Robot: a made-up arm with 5 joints.
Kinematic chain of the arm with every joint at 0, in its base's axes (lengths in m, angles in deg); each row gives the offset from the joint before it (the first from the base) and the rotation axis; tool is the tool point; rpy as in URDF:
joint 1: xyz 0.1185 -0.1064 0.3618 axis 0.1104 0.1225 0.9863
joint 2: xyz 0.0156 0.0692 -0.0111 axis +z
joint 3: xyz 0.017 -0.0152 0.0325 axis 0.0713 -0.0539 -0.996
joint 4: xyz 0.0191 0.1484 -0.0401 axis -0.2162 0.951 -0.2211
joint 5: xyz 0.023 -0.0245 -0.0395 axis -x
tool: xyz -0.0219 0.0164 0.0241 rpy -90 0 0
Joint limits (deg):
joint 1: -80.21..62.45
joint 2: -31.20..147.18
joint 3: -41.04..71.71
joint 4: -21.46..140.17
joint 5: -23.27..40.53
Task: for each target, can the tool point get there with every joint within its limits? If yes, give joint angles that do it. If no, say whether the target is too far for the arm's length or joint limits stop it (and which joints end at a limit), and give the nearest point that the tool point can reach.
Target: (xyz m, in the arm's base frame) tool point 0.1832 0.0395 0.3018
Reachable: yes | joints -57.87 58.32 -10.03 34.75 23.10
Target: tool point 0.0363 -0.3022 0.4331
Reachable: no: joint limits stop it (at a limit: joint 1, joint 2, joint 4, joint 5) | nearest point 0.0301 -0.2138 0.3821 | short by 0.102 m
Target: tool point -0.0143 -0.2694 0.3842
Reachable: no: joint limits stop it (at a limit: joint 1, joint 2, joint 4, joint 5) | nearest point 0.0035 -0.2091 0.3893 | short by 0.063 m
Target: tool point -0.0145 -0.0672 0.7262
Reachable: no: too far | nearest point -0.1004 -0.0558 0.4181 | short by 0.320 m
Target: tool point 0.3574 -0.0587 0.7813
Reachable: no: too far | nearest point 0.3504 -0.1079 0.3921 | short by 0.392 m
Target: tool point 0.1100 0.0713 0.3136
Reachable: yes | joints -17.72 33.25 -18.60 4.10 11.06
